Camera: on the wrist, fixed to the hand. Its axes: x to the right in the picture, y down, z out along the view.
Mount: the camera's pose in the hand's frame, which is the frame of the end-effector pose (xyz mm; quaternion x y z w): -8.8 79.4 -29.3 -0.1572 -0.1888 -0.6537 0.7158
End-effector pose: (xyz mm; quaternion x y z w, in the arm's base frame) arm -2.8 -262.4 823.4 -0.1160 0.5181 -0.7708 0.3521
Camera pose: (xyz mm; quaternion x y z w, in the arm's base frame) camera 21.2 -252.6 742.4 0.6226 -0.3497 0.6785 0.1723
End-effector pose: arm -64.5 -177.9 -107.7 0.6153 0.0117 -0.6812 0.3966
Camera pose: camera 3.2 -212.9 -69.9 -0.2418 -0.4428 0.8611 0.0625
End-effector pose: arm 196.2 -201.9 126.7 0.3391 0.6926 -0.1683 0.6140
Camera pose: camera 228.5 -128.5 155.3 -0.3383 0.6279 -0.4770 0.5135
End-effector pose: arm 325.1 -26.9 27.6 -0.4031 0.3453 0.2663 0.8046
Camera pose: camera 253.5 -10.3 -15.3 -0.5904 -0.2101 -0.2050 0.7518
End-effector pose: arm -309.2 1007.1 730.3 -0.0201 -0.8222 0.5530 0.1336
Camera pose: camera -302.7 1062.8 666.3 0.6065 -0.7138 0.1830 0.2987
